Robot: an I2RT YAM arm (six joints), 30 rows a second.
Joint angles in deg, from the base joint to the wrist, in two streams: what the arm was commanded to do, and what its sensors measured. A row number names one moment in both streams.
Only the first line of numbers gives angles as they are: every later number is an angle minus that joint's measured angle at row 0.
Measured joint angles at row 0: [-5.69 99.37 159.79 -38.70 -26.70 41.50]
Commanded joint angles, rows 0 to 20: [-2.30 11.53 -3.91 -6.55 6.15 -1.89]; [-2.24 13.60 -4.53 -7.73 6.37 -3.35]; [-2.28 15.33 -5.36 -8.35 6.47 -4.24]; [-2.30 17.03 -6.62 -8.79 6.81 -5.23]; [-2.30 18.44 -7.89 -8.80 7.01 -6.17]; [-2.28 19.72 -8.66 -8.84 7.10 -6.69]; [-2.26 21.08 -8.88 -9.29 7.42 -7.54]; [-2.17 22.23 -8.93 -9.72 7.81 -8.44]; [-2.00 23.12 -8.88 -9.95 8.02 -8.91]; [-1.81 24.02 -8.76 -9.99 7.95 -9.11]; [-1.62 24.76 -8.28 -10.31 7.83 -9.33]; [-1.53 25.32 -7.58 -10.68 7.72 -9.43]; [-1.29 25.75 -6.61 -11.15 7.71 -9.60]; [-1.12 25.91 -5.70 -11.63 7.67 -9.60]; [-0.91 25.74 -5.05 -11.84 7.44 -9.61]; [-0.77 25.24 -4.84 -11.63 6.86 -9.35]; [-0.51 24.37 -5.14 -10.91 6.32 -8.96]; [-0.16 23.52 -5.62 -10.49 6.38 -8.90]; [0.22 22.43 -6.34 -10.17 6.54 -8.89]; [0.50 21.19 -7.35 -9.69 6.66 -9.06]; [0.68 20.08 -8.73 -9.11 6.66 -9.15]
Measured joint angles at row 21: [2.31 25.25 -7.83 -13.72 0.57 -7.87]
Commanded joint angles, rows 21 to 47: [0.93 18.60 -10.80 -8.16 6.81 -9.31]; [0.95 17.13 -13.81 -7.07 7.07 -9.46]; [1.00 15.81 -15.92 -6.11 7.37 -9.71]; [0.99 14.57 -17.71 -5.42 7.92 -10.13]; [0.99 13.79 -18.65 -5.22 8.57 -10.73]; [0.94 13.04 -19.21 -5.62 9.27 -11.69]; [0.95 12.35 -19.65 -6.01 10.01 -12.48]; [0.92 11.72 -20.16 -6.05 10.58 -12.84]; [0.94 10.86 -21.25 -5.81 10.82 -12.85]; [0.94 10.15 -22.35 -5.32 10.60 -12.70]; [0.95 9.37 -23.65 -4.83 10.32 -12.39]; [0.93 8.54 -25.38 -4.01 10.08 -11.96]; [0.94 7.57 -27.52 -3.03 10.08 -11.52]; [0.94 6.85 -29.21 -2.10 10.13 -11.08]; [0.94 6.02 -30.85 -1.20 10.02 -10.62]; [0.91 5.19 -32.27 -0.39 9.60 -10.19]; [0.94 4.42 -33.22 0.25 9.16 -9.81]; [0.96 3.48 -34.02 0.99 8.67 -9.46]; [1.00 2.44 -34.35 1.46 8.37 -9.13]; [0.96 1.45 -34.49 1.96 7.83 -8.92]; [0.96 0.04 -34.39 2.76 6.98 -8.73]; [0.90 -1.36 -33.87 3.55 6.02 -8.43]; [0.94 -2.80 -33.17 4.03 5.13 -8.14]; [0.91 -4.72 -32.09 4.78 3.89 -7.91]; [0.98 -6.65 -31.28 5.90 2.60 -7.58]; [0.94 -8.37 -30.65 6.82 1.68 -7.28]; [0.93 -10.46 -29.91 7.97 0.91 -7.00]
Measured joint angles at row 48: [1.15 -1.33 -34.21 0.50 4.46 -8.29]
